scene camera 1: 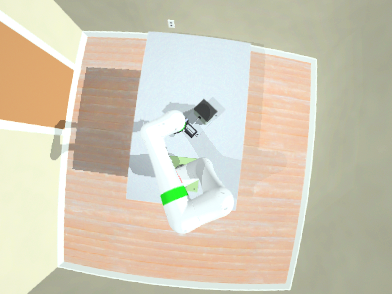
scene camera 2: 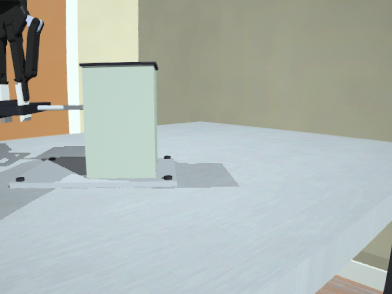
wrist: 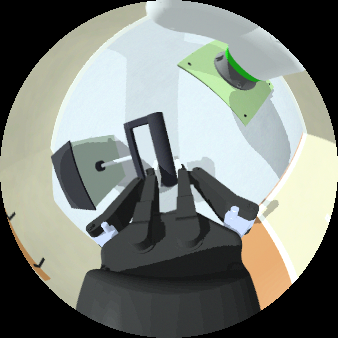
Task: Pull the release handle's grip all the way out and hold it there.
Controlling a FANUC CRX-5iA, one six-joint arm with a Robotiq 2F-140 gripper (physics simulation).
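Note:
The release handle's dark grip (scene camera 1: 191,131) (scene camera 2: 34,107) (wrist: 162,145) is a rectangular loop with a thick round outer bar. A thin light rod (scene camera 2: 62,107) (wrist: 117,162) joins it to the pale green housing (scene camera 2: 120,120) (wrist: 95,150), which has a black top. A length of rod shows between housing and grip, and the grip stands apart from the housing, above the table. My gripper (scene camera 2: 15,109) (wrist: 166,163) points down and is shut on the grip's outer bar near one end, with a finger on each side. In the scene camera 2 view the grip's outer end is cut off by the left edge.
The housing stands on a flat base plate (scene camera 2: 100,184) with dark bolts, on the light grey table (scene camera 1: 200,60) (scene camera 2: 225,225). My white arm (scene camera 1: 162,165) reaches over the table from its green mounting plate (wrist: 200,65). Walls stand around the room.

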